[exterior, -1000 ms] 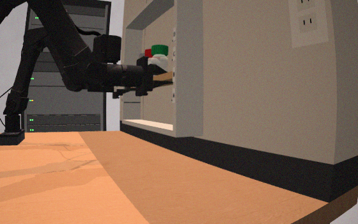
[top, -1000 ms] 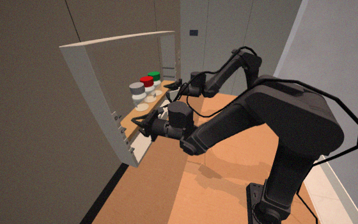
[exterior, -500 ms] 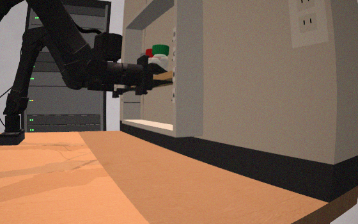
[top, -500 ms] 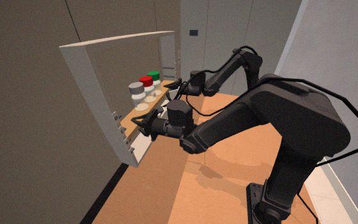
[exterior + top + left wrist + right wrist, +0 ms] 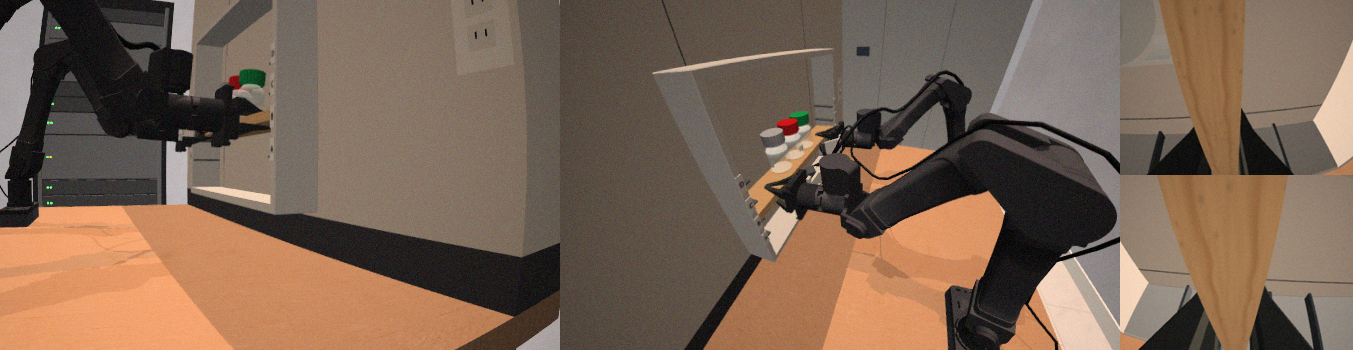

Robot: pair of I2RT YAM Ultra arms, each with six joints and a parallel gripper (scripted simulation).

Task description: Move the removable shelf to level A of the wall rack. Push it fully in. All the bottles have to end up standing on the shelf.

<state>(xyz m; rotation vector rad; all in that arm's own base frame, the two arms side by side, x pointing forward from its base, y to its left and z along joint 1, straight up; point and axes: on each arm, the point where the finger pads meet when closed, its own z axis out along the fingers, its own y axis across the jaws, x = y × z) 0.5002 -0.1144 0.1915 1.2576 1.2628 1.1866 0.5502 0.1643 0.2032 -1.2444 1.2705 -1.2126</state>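
Right now my left hand is 70 mm to the left of the grey-capped bottle, 60 mm below it and 20 mm short of it. From my left hand the other things lie so: green-capped bottle (200 mm to the right, 60 mm above, 20 mm ahead); then wall rack (150 mm to the right, 60 mm above, 20 mm ahead); then wooden shelf (150 mm to the right, 20 mm ahead).
The green-capped bottle lies 90 mm to the left of my right hand and 60 mm above it. The rest, counted from my right hand: wall rack 150 mm to the left, 60 mm above, 10 mm behind; wooden shelf 150 mm to the left, 10 mm behind; grey-capped bottle 220 mm to the left, 60 mm above, 10 mm behind.
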